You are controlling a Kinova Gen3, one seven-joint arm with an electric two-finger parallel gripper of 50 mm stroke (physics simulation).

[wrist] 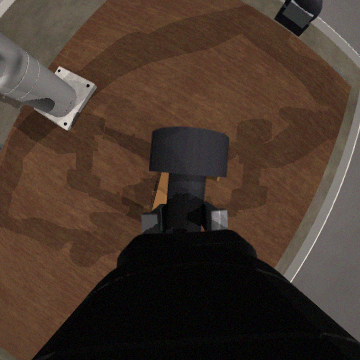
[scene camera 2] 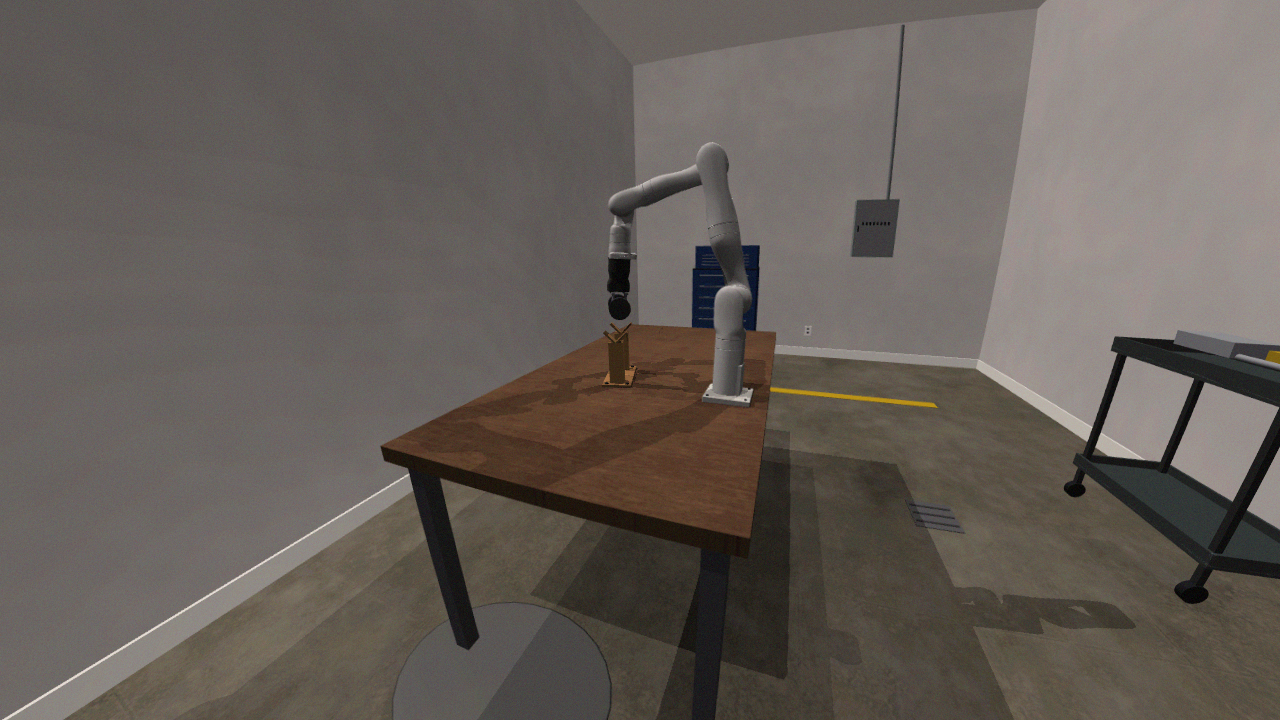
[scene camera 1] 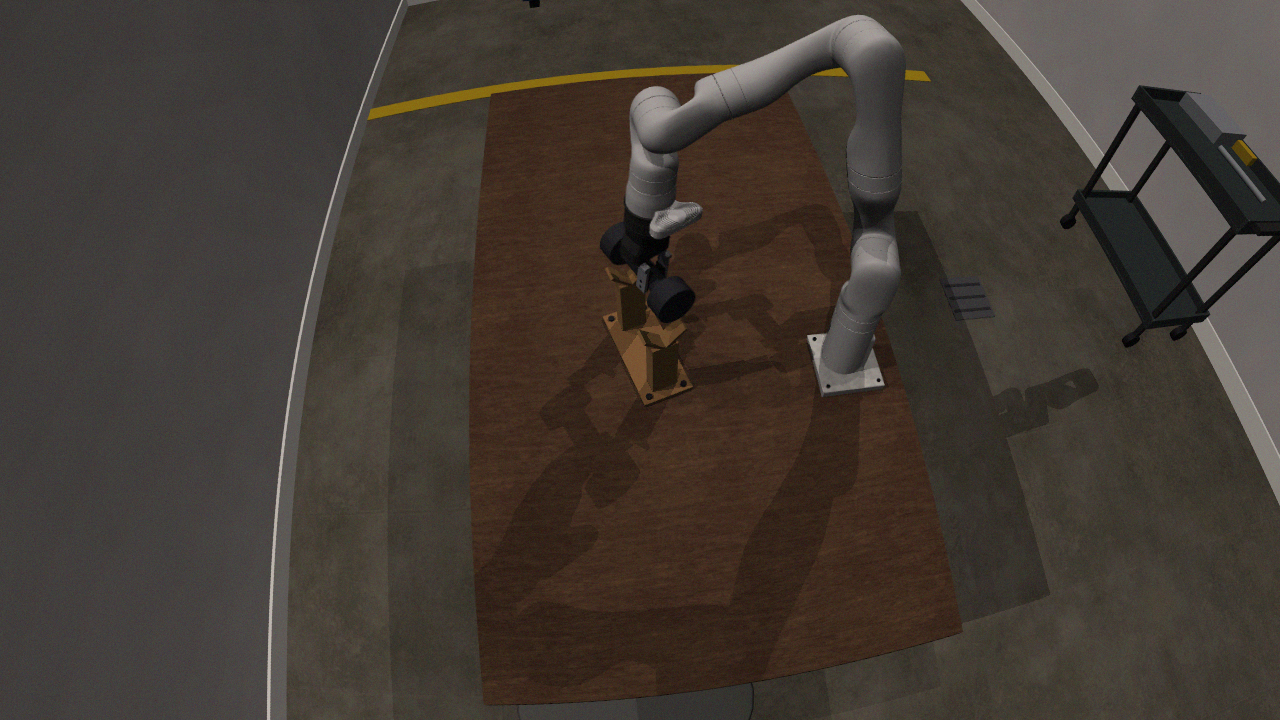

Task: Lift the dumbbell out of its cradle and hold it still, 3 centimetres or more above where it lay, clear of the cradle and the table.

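Frame: origin at the arm's base, x back, y left, z down, level; metres.
Seen in the pictures: gripper, between the fingertips: (wrist: 183, 212) (scene camera 1: 651, 282); arm's base, origin of its link: (wrist: 61, 100) (scene camera 2: 726, 390) (scene camera 1: 841, 355).
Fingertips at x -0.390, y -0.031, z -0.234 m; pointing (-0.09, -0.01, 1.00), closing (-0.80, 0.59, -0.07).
Offsets run from my fingertips to a thing's top centre. Level surfaces: height alone.
The black dumbbell @[dx -0.008, dy -0.016, dz -0.053 m] (scene camera 1: 671, 298) (scene camera 2: 619, 308) (wrist: 189, 151) hangs in the air above its cradle. My gripper (scene camera 1: 653, 271) (wrist: 183, 212) is shut on the dumbbell's handle, one finger on each side of it. The orange-brown wooden cradle @[dx -0.010, dy -0.014, dz +0.059 m] (scene camera 1: 642, 358) (scene camera 2: 618, 360) stands on the table with its V-shaped tops bare. In scene camera 2 a gap shows between the dumbbell's near head and the cradle's tops. The far head shows partly behind the gripper in scene camera 1. In the wrist view the dumbbell hides most of the cradle, and the gripper body hides the rear head.
The brown wooden table @[dz +0.247 m] (scene camera 1: 716, 537) (scene camera 2: 626, 465) bears the arm's white base plate (scene camera 1: 848, 385) (scene camera 2: 726, 399) (wrist: 80, 92), to the right of the cradle in both scene views. A dark cart (scene camera 1: 1154, 111) (scene camera 2: 1172, 358) stands on the floor at the right. A blue cabinet (scene camera 2: 726, 259) stands behind the table.
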